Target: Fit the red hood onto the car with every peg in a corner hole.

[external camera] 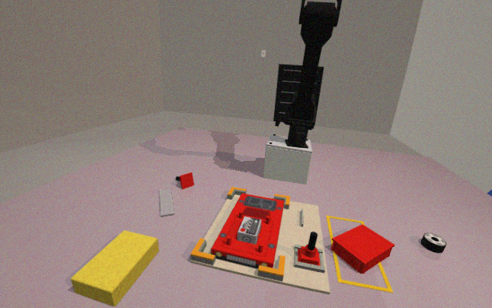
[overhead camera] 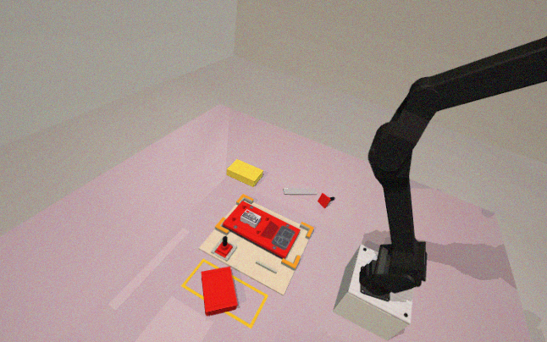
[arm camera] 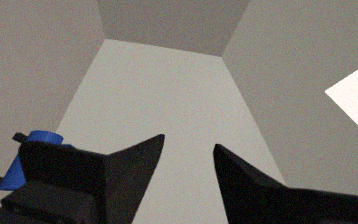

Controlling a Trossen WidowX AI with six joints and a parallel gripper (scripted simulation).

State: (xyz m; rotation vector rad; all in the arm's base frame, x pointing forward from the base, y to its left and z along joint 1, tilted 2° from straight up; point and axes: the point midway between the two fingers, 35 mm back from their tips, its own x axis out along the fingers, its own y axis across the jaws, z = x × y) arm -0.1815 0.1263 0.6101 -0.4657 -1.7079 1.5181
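Now: the red hood 540 mm ahead of my gripper tip, 90 mm to the right of it and 710 mm below it. The rest, counted from my gripper tip: black-knobbed stand 570 mm ahead, 200 mm to the right, 690 mm below; grey engine block 540 mm ahead, 300 mm to the right, 700 mm below; black wheel 510 mm ahead, 70 mm to the left, 710 mm below.
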